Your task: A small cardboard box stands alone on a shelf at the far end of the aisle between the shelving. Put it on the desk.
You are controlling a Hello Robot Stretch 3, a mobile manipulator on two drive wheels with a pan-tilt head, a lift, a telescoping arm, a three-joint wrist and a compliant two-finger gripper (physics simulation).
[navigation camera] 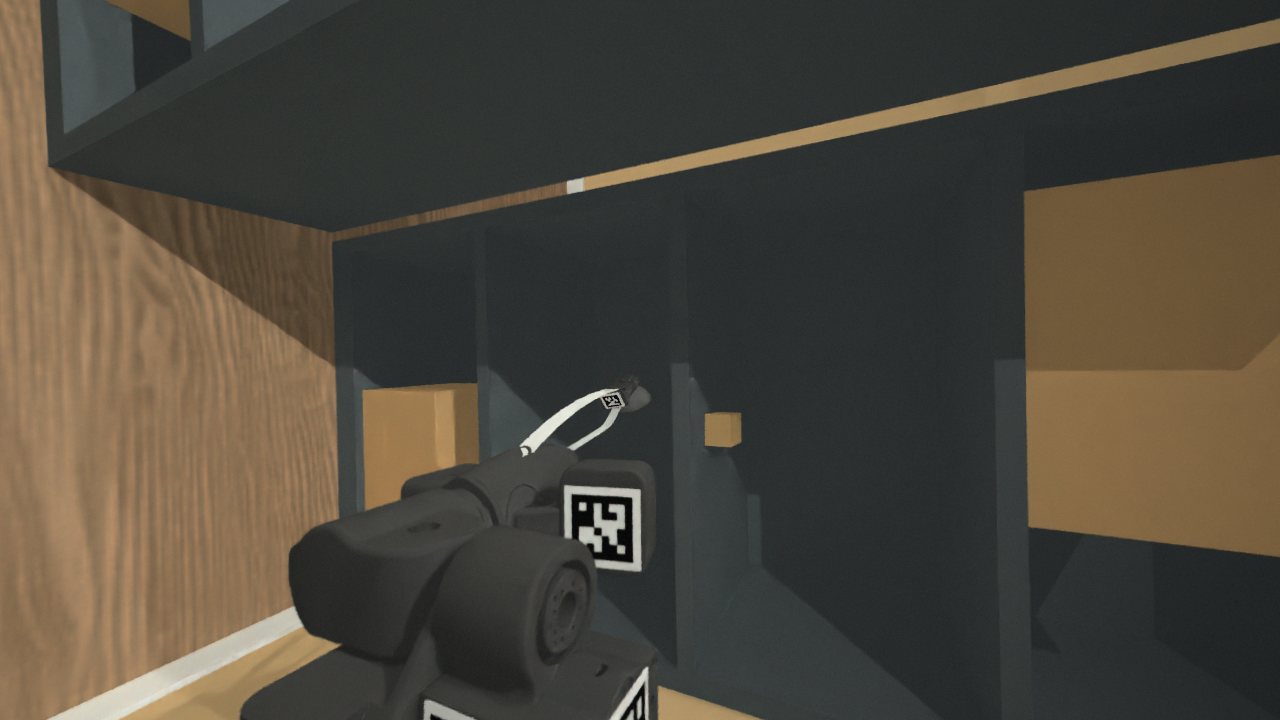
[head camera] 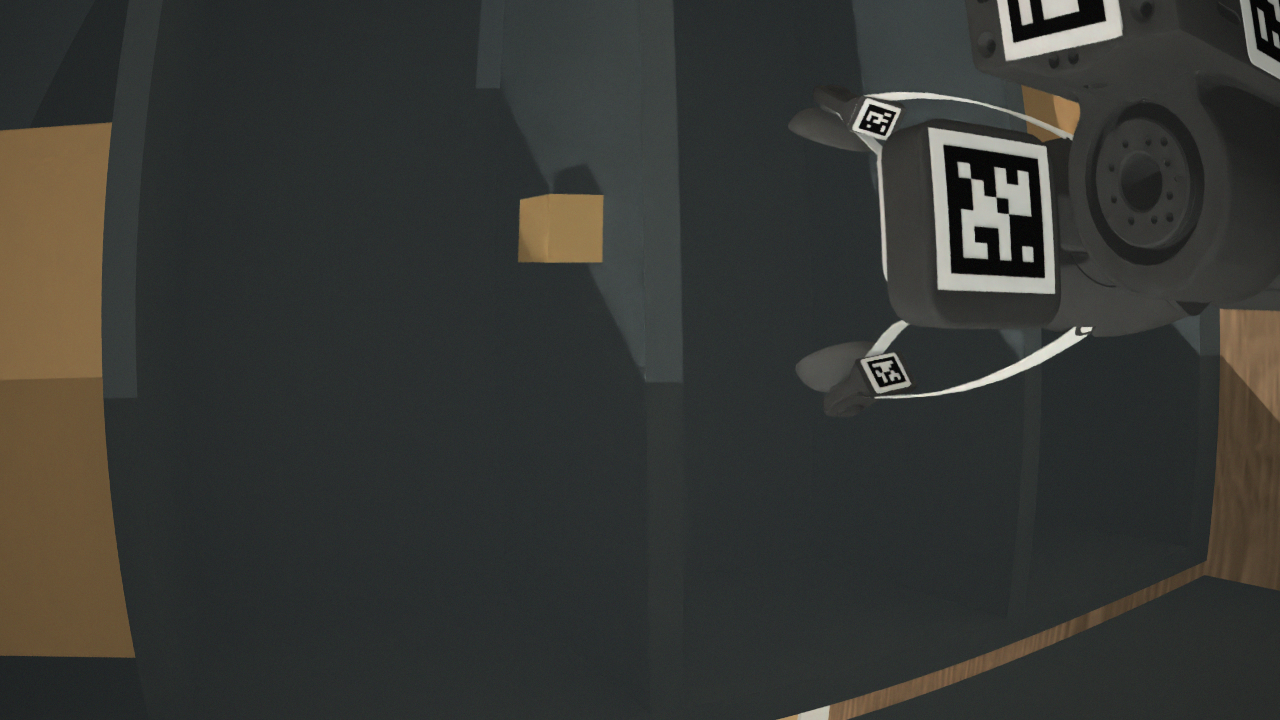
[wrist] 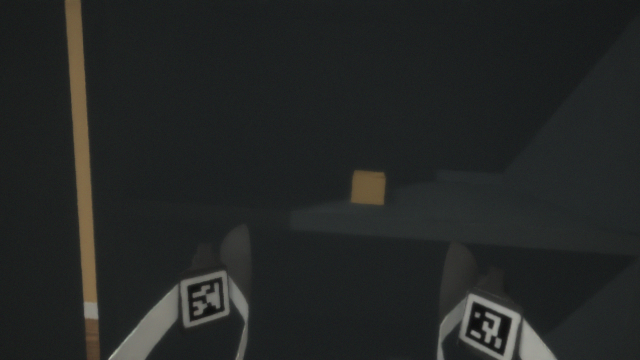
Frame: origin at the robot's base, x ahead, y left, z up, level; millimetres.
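Where they show: gripper, fingertip midpoint: (navigation camera: 638, 451) (head camera: 816, 246).
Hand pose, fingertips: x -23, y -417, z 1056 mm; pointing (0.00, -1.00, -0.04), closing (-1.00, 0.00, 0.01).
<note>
Each offset is from my fingertips to the top centre of the thing. Level surfaces: height alone.
The small cardboard box {40 mm back, 477 mm right, 15 mm down} (head camera: 561, 228) (navigation camera: 722, 429) (wrist: 368, 188) sits by itself on a dark shelf board (wrist: 440, 231), close to the board's front edge. My gripper (head camera: 827, 248) (navigation camera: 633, 395) (wrist: 344, 259) is open, with its two fingertips wide apart and no object between them. In the wrist view the box shows beyond the fingertips, higher than them and a little right of midway between them. The box and fingers are apart. In the navigation camera view one finger shows clearly; the other is hidden behind the gripper body. The desk does not show.
A large cardboard box {93 mm ahead, 505 mm right, 662 mm up} (head camera: 53, 250) (navigation camera: 1145, 429) fills another compartment of the shelving. Another cardboard box {189 mm back, 514 mm right, 710 mm down} (head camera: 1056, 111) (navigation camera: 402, 438) is partly hidden behind my wrist. Dark upright panels and boards surround the compartments. Wood floor {1056 mm down} (navigation camera: 179, 402) shows at the left of the navigation camera view.
</note>
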